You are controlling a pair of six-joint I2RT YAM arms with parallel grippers.
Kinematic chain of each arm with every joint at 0, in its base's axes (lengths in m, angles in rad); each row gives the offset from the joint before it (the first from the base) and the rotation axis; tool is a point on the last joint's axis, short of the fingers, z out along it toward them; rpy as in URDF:
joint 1: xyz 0 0 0.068 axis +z
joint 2: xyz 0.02 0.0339 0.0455 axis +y
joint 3: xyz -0.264 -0.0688 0 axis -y
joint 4: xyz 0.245 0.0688 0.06 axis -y
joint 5: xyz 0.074 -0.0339 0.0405 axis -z
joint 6: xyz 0.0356 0 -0.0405 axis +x
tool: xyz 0 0 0 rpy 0 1.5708 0
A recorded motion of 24 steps. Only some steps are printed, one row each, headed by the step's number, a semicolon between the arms.
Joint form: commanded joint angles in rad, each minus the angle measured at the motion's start. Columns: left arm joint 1, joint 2, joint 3, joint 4, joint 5, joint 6; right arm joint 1, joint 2, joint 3, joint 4, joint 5, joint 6.
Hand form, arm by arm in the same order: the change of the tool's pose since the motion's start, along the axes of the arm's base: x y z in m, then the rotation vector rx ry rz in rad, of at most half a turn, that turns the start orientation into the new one. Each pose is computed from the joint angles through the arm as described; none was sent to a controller.
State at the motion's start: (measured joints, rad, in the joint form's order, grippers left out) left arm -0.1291 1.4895 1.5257 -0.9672 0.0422 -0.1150; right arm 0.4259 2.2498 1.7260 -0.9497 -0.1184 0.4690
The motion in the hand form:
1: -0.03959 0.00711 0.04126 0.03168 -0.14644 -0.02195; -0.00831 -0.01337 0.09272 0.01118 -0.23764 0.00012
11: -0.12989 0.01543 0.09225 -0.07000 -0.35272 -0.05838; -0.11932 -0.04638 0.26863 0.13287 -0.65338 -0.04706
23: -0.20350 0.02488 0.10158 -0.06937 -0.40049 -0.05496; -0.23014 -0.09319 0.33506 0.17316 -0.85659 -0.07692
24: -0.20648 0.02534 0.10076 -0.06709 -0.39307 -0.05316; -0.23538 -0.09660 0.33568 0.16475 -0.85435 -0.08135
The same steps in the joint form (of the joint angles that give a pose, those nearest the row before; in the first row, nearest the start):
1: 0.0046 -0.1457 0.0118 -0.0179 -0.0206 0.0526; -0.0137 -0.2094 0.0244 -0.0145 0.0816 -0.0313
11: 0.0045 -0.4219 0.0118 -0.0767 0.0625 0.0248; 0.0435 -0.7160 0.0244 -0.0915 0.1820 0.0141
23: 0.0046 -0.6145 0.0118 -0.2220 0.0561 0.0259; 0.1072 -1.0479 0.0240 -0.2258 0.2892 0.0324
24: 0.0047 -0.6210 0.0118 -0.2361 0.0539 0.0260; 0.1072 -1.0616 0.0240 -0.2453 0.2968 0.0339

